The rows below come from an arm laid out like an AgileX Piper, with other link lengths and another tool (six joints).
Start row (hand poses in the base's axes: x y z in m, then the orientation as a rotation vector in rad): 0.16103, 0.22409, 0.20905, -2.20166, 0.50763, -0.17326
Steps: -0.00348, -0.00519, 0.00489, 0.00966, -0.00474, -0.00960; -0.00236, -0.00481, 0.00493, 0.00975, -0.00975, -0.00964; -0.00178, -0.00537, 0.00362, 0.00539, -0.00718, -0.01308; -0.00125, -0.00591, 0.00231, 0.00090, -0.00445, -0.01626; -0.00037, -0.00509, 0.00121, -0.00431, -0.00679, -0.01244; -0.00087, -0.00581, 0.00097, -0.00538, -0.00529, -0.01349; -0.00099, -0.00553, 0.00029, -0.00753, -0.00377, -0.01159
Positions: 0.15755, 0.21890, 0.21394, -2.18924, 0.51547, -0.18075; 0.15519, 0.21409, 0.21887, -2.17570, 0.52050, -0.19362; 0.15341, 0.20872, 0.22249, -2.16608, 0.53074, -0.20684; 0.15216, 0.20281, 0.22480, -2.16057, 0.54597, -0.22021; 0.15179, 0.19772, 0.22601, -2.16036, 0.55566, -0.23564; 0.15092, 0.19191, 0.22698, -2.16119, 0.56734, -0.25041; 0.14993, 0.18638, 0.22727, -2.16481, 0.57778, -0.26326
